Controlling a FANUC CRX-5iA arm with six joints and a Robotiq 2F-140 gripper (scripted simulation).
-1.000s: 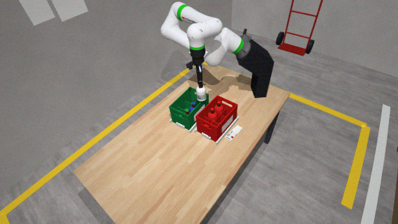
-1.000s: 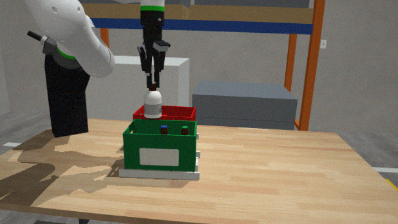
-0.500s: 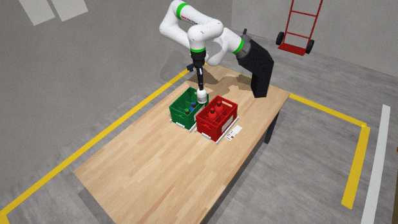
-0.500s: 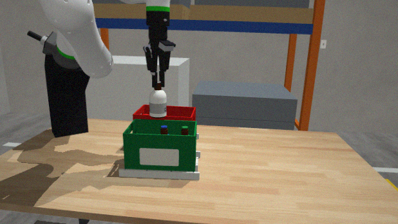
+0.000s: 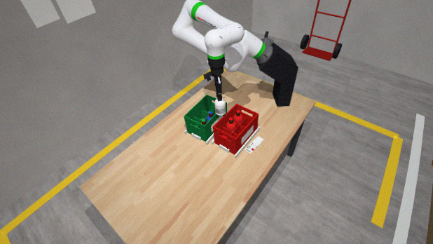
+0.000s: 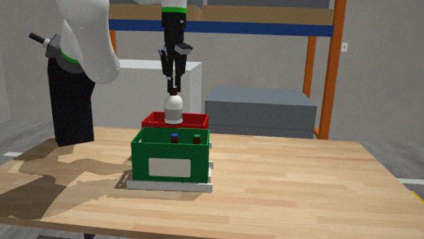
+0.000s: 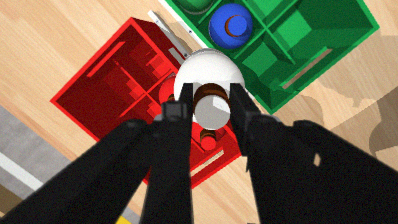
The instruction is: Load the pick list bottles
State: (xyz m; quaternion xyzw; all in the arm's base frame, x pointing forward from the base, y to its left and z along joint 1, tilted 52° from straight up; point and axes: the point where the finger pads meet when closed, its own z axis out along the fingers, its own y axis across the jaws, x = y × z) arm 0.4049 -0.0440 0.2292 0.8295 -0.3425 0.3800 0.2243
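Right now my hand is 80 mm above the white-capped bottle. From my hand the other things lie so: green crate: 10 mm behind, 120 mm to the right, 270 mm below; blue-label bottle: 80 mm to the right, 260 mm below; red-capped bottle: 80 mm behind, 110 mm to the left, 260 mm below.
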